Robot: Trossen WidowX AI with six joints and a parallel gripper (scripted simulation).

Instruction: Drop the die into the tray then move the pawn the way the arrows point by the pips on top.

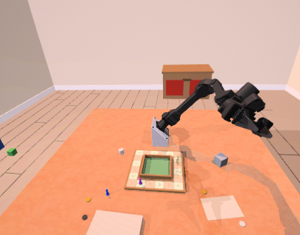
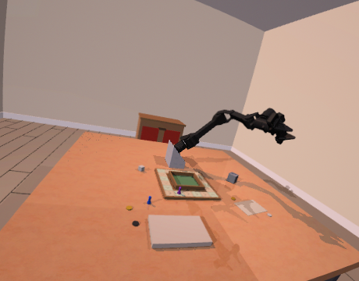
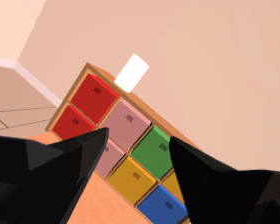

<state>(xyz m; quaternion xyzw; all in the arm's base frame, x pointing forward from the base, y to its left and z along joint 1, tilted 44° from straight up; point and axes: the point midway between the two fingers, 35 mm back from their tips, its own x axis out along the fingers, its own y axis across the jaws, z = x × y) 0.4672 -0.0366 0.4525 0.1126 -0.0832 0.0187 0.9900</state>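
Right now the white die is 41 cm behind my gripper tip, 53 cm to the right of it and 39 cm below it. The rest, counted from my gripper tip: purple pawn 17 cm behind, 40 cm to the right, 37 cm below; then flat card 4 cm behind, 5 cm to the right, 40 cm below; then grey cube 30 cm behind, 3 cm to the left, 37 cm below.
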